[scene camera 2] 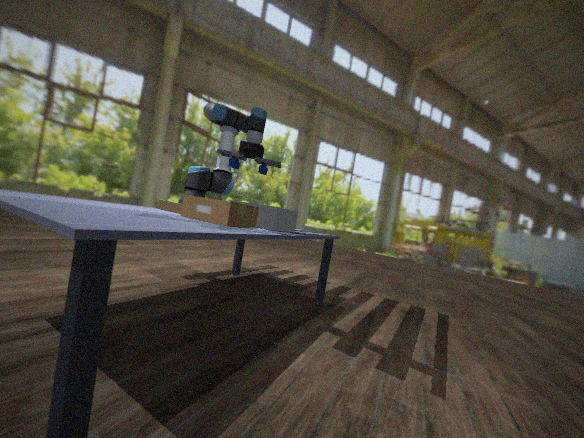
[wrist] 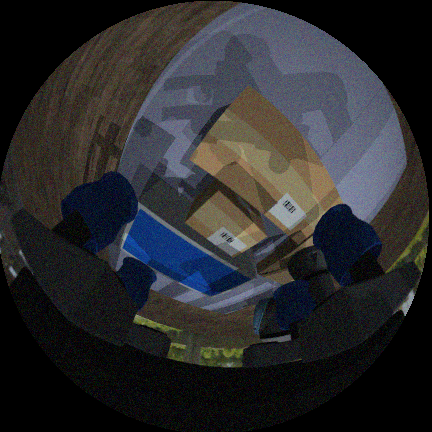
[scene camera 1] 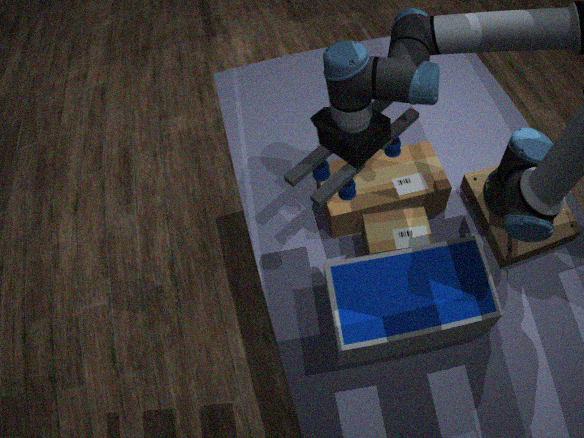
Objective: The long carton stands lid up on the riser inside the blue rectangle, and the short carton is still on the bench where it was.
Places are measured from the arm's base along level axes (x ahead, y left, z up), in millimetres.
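Pixels of known places: hand at its tool point: (scene camera 2: 248,170) (wrist: 221,260); arm's base at its link origin: (wrist: 305,259).
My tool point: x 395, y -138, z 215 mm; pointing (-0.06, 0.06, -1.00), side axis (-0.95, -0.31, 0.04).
Ahead of a thing's pixels: the offset from my tool point to its top centre. Level surfaces: height alone.
The long carton @(dx -103, dy -45, dz -165 mm) (scene camera 1: 431,167) (scene camera 2: 242,215) (wrist: 265,140) rests on the bench, with a barcode label and a lighter tape strip on its upward face. The short carton @(dx -54, dy +97, dz -165 mm) (scene camera 1: 377,235) (wrist: 212,215) stands between it and the grey riser @(dx -5, dy +250, dz -147 mm) (scene camera 1: 420,340) (scene camera 2: 277,218), label up. The riser's top is a blue rectangle @(dx -5, dy +250, dz -147 mm) (scene camera 1: 370,295) (wrist: 172,247) with a pale rim, and no carton is on it. My gripper (scene camera 1: 357,157) (scene camera 2: 248,166) (wrist: 220,260) hangs above the long carton, turned at an angle to it. Its blue cups are apart from the carton and hold nothing. The short carton does not show in scene camera 2.
The arm's base stands on a wooden plate (scene camera 1: 525,247) to the right of the cartons. The bench @(dz -267 mm) (scene camera 1: 280,110) (scene camera 2: 100,217) (wrist: 320,50) has its left edge near the riser and cartons. Shadows of the arm fall across the bench.
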